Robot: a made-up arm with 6 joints.
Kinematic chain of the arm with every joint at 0, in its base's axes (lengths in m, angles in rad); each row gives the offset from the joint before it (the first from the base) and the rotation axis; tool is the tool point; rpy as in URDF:
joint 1: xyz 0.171 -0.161 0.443 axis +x
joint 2: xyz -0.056 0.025 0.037 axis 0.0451 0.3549 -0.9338
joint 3: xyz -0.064 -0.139 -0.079 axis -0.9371 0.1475 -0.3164
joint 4: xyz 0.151 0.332 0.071 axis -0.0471 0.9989 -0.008
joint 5: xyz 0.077 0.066 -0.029 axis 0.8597 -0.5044 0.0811
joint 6: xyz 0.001 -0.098 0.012 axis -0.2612 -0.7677 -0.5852
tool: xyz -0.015 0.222 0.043 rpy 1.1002 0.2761 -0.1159
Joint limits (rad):
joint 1: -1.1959..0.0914
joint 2: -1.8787..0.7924
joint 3: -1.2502..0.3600
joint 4: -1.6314..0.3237
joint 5: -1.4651..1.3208
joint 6: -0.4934..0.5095
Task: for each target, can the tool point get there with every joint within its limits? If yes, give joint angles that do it. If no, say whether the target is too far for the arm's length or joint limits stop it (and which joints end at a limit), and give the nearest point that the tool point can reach.
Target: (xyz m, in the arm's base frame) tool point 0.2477 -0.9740 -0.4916
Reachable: no: too far | nearest point 0.2530 -0.2992 0.0380 | short by 0.858 m
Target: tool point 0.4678 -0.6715 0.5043
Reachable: no: joint limits stop it (at a limit: joint 1, joint 2, joint 3, joint 5, joint 6) | nearest point 0.4192 -0.4151 0.2929 | short by 0.336 m
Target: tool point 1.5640 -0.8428 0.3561
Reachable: no: too far | nearest point 0.4999 -0.3389 0.2756 | short by 1.180 m
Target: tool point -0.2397 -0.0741 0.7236
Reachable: yes | joints -0.0544 -1.2830 -0.6258 -1.2776 -0.8405 -0.2291
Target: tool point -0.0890 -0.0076 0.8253
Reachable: yes | joints -0.1279 -0.5124 -0.7797 -1.3059 0.2683 0.2138
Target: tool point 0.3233 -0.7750 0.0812
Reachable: no: joint limits stop it (at a limit: joint 1, joint 2, joint 3, joint 4, joint 6) | nearest point 0.3338 -0.4348 0.1932 | short by 0.358 m
